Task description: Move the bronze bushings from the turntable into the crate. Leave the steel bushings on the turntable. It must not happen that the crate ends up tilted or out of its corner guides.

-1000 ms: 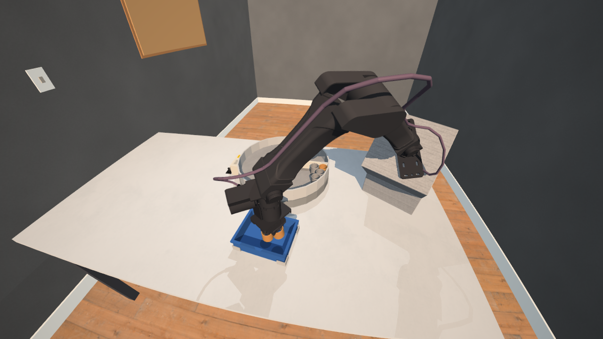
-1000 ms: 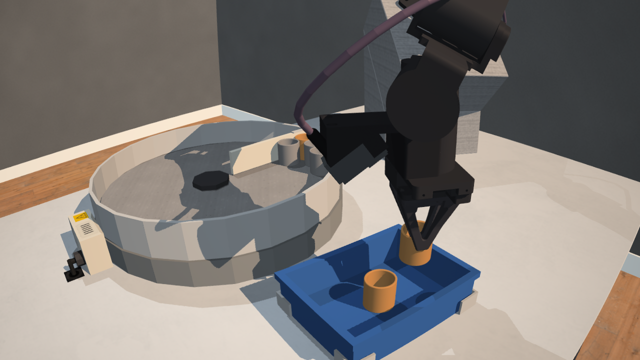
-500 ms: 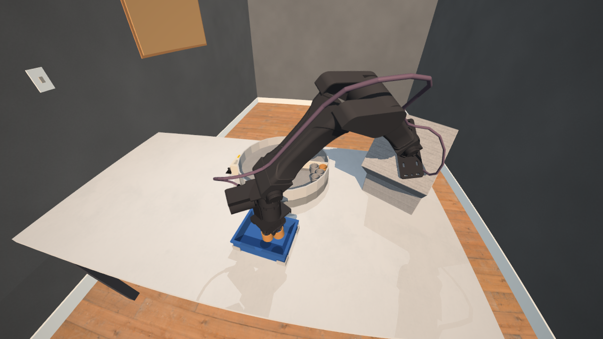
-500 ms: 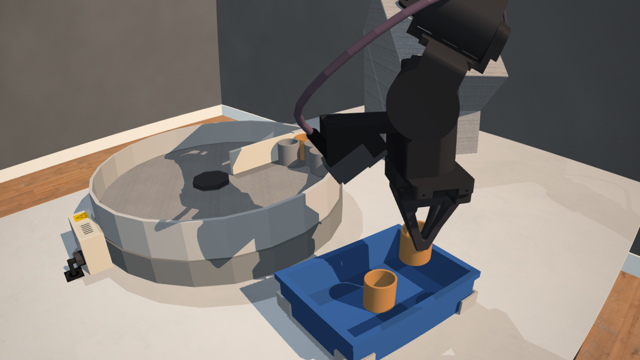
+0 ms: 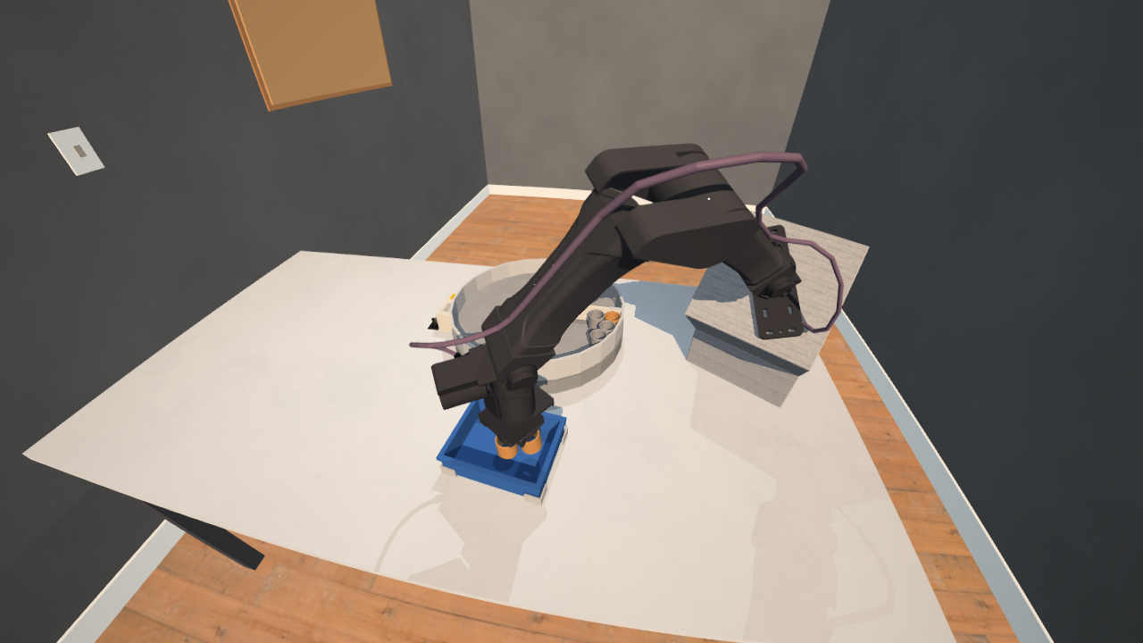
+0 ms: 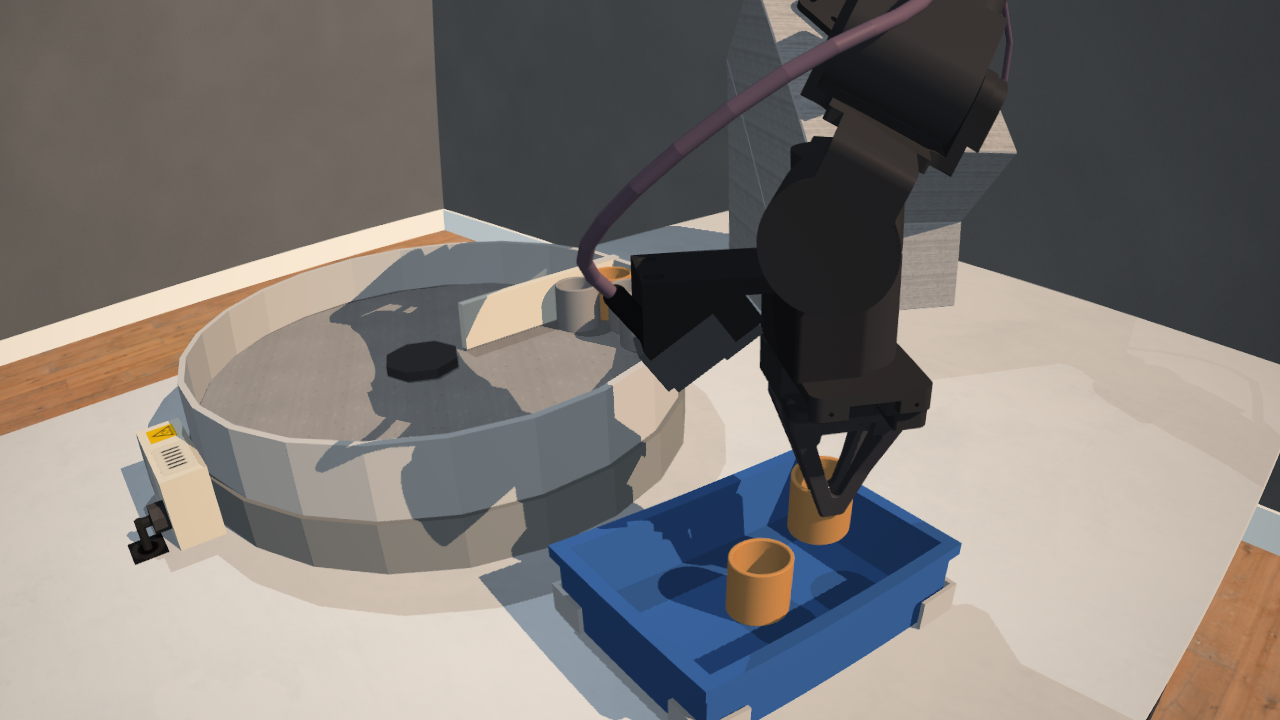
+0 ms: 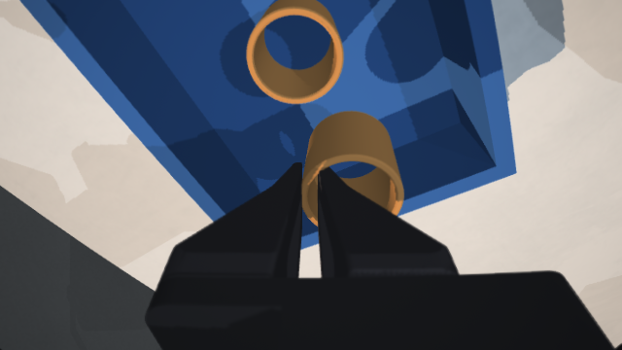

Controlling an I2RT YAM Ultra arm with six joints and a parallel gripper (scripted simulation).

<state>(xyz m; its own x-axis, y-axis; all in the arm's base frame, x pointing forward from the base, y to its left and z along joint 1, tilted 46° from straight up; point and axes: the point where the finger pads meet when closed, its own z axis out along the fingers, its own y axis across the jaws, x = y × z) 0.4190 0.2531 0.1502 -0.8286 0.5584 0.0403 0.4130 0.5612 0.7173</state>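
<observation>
The blue crate is 5 cm below my hand, 4 cm ahead of it and 1 cm to the right of it. From my hand the other things lie so: round turntable: 36 cm to the right, 10 cm ahead, 2 cm below.
</observation>
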